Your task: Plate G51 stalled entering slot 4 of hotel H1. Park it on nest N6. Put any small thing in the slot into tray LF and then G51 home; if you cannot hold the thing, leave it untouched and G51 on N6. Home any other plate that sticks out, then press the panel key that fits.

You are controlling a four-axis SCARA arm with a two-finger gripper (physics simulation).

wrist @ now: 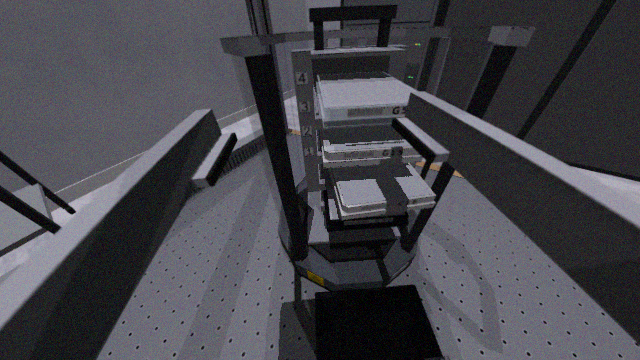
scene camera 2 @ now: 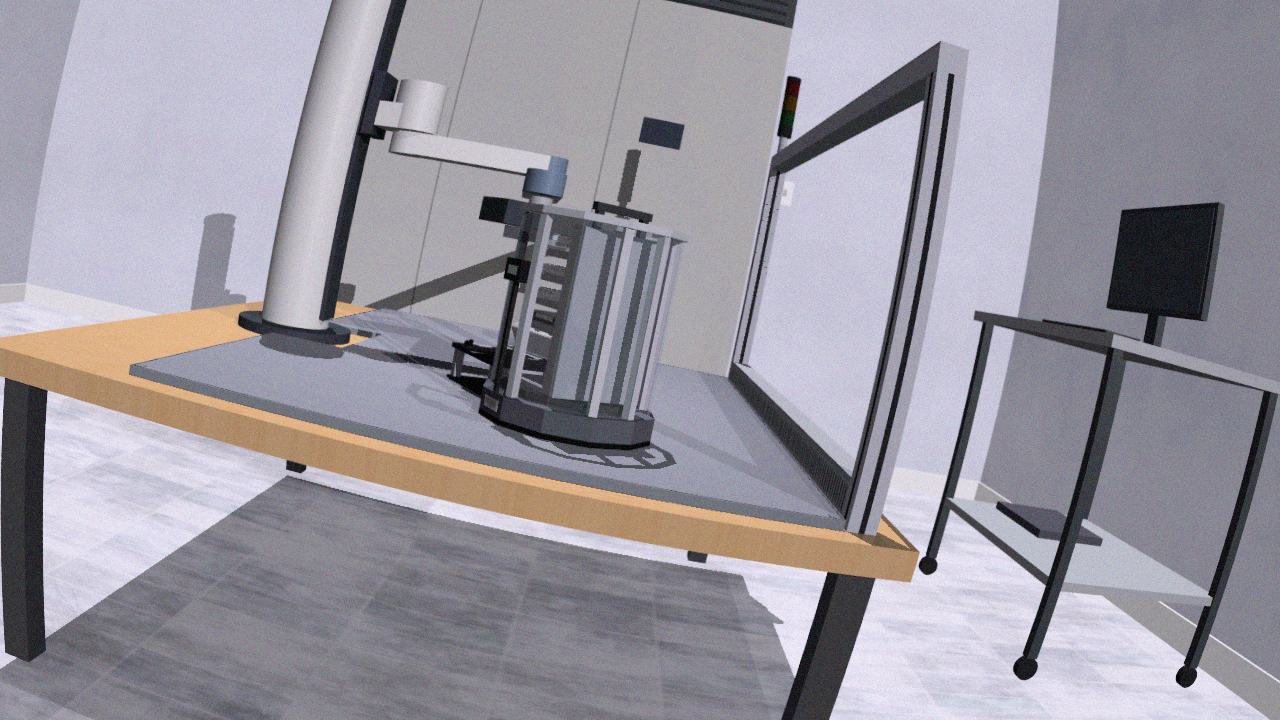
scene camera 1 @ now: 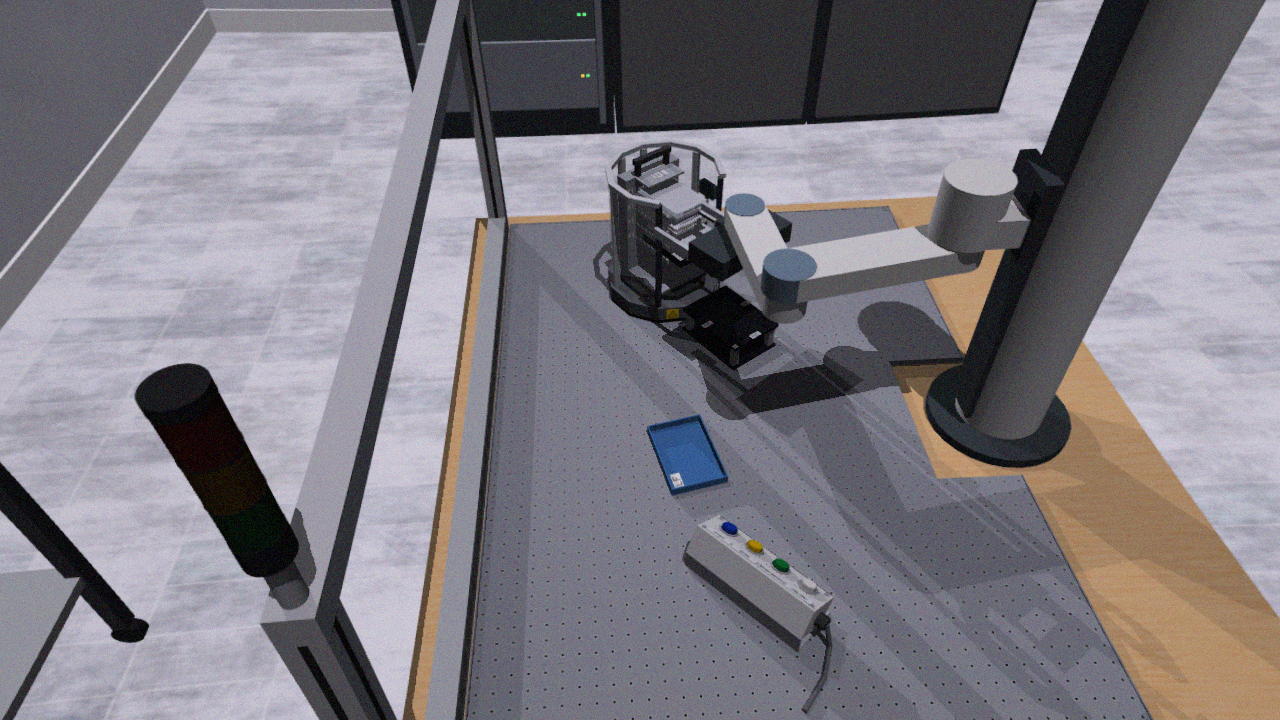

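Seen in the pictures: gripper, between the fingertips: (wrist: 315,115) (scene camera 1: 679,218); arm's base, origin of its link: (scene camera 2: 293,331) (scene camera 1: 994,416).
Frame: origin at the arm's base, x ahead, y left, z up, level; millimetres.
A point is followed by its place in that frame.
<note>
The hotel H1 (scene camera 1: 619,234) {x 697, y -369, z 203 mm} (scene camera 2: 572,424) {x 614, y -549, z 40 mm} (wrist: 272,120) {x 614, y -313, z 264 mm} is an open-framed round tower with slot numbers 1 to 4. In the wrist view, a pale plate (wrist: 365,95) {x 568, y -373, z 270 mm} with a partly hidden label starting "G5" shows near numbers 3 and 4. A second plate (wrist: 357,154) {x 561, y -347, z 231 mm} is below it, and a lower plate (wrist: 361,194) {x 550, y -337, z 198 mm} projects towards the camera. My gripper (wrist: 315,115) {x 579, y -316, z 271 mm} is open and empty, its fingers on both sides of the plate stack; the right finger overlaps the top plate's label. A black stand (scene camera 1: 729,326) {x 482, y -214, z 73 mm} (wrist: 372,320) {x 503, y -288, z 73 mm}, its label unreadable, stands before the hotel. The blue tray (scene camera 1: 687,454) {x 595, y 69, z 16 mm} is empty. Any small thing in the slot is hidden.
The key panel (scene camera 1: 756,586) {x 524, y 380, z 75 mm} has blue, yellow, green and white keys and stands in front of the tray. The arm column (scene camera 1: 1038,322) {x 39, y 64, z 298 mm} (scene camera 2: 313,179) {x 10, y -75, z 309 mm} rises beside the perforated plate. A rail frame (scene camera 1: 384,295) {x 975, y 312, z 620 mm} (scene camera 2: 895,295) {x 965, y -672, z 290 mm} runs along the table's opposite side, with a signal tower (scene camera 1: 219,470) {x 974, y 696, z 796 mm} (scene camera 2: 789,107) {x 982, y 661, z 763 mm}.
</note>
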